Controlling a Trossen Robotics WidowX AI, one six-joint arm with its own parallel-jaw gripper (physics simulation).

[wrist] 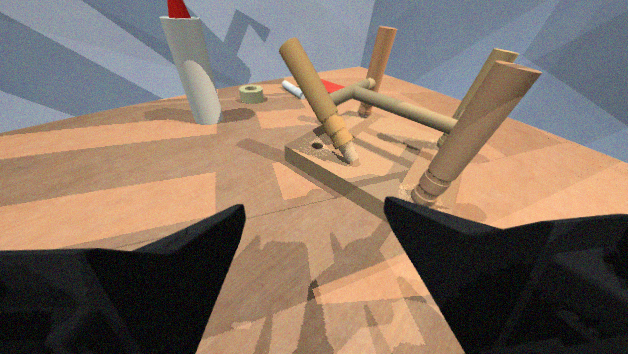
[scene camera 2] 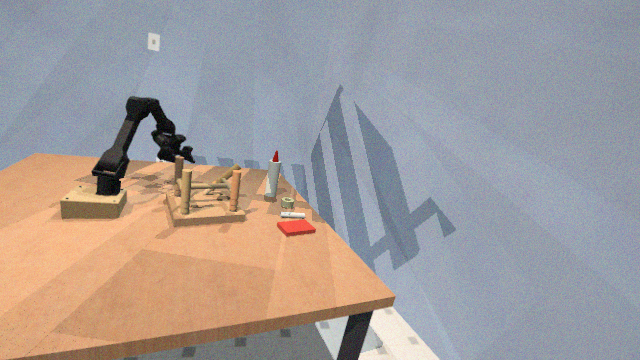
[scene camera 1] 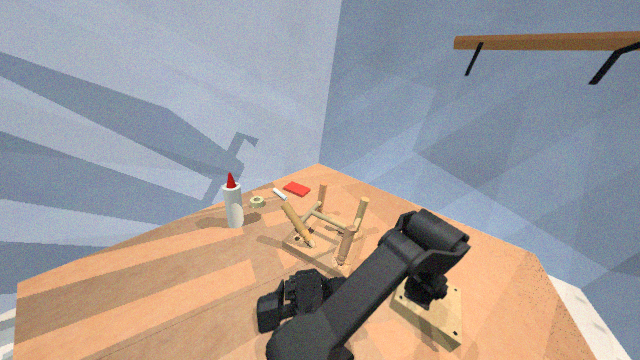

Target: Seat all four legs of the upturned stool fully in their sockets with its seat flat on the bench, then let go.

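Seen in the pictures: gripper, between the fingertips: (wrist: 315,207) (scene camera 2: 188,163); arm's base, origin of its link: (scene camera 2: 107,192) (scene camera 1: 417,293).
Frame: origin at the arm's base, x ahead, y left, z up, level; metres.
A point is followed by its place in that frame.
The stool's seat (scene camera 1: 320,258) @[x 0.296, y 0.078, z -0.023 m] (scene camera 2: 210,219) @[x 0.347, y -0.164, z -0.035 m] (wrist: 332,185) @[x 0.345, y 0.098, z -0.047 m] lies upturned on the bench. One leg (scene camera 1: 297,223) @[x 0.411, y 0.078, z 0.065 m] (scene camera 2: 227,175) @[x 0.431, y 0.055, z 0.072 m] (wrist: 307,77) @[x 0.433, y 0.082, z 0.085 m] is tilted; its pale lower end is outside the socket hole (wrist: 317,145) @[x 0.419, y 0.059, z -0.028 m], on the seat beside it. The near leg (scene camera 1: 346,245) @[x 0.228, y 0.058, z 0.079 m] (scene camera 2: 178,175) @[x 0.233, y 0.028, z 0.070 m] (wrist: 475,130) @[x 0.232, y 0.060, z 0.091 m] and two far legs, one orange (scene camera 1: 323,197) @[x 0.423, y -0.103, z 0.082 m] (scene camera 2: 234,190) @[x 0.431, y -0.126, z 0.070 m] (wrist: 380,57) @[x 0.428, y -0.098, z 0.100 m] and one tan (scene camera 1: 361,212) @[x 0.252, y -0.120, z 0.089 m] (scene camera 2: 186,192) @[x 0.259, y -0.150, z 0.066 m], stand at the other corners; their seating depth is unclear. Rails (wrist: 410,110) @[x 0.318, y -0.027, z 0.056 m] run between legs. My gripper (scene camera 2: 189,155) @[x 0.277, y 0.218, z 0.069 m] (wrist: 315,207) @[x 0.277, y 0.218, z 0.069 m] is open and empty, apart from the stool, on the near leg's side.
A white glue bottle (scene camera 1: 234,207) @[x 0.649, y 0.166, z 0.053 m] (scene camera 2: 272,180) @[x 0.667, y 0.125, z 0.035 m] (wrist: 192,75) @[x 0.650, y 0.168, z 0.047 m] with a red tip stands beyond the stool. A greenish ring (scene camera 1: 257,202) @[x 0.700, y 0.028, z -0.024 m] (scene camera 2: 287,203) @[x 0.711, y -0.014, z -0.032 m], a white stick (scene camera 1: 280,194) @[x 0.688, y -0.109, z -0.037 m] (scene camera 2: 293,215) @[x 0.700, y -0.128, z -0.041 m] and a red block (scene camera 1: 297,189) @[x 0.661, y -0.217, z -0.038 m] (scene camera 2: 296,228) @[x 0.664, y -0.253, z -0.038 m] lie near the bench's edge.
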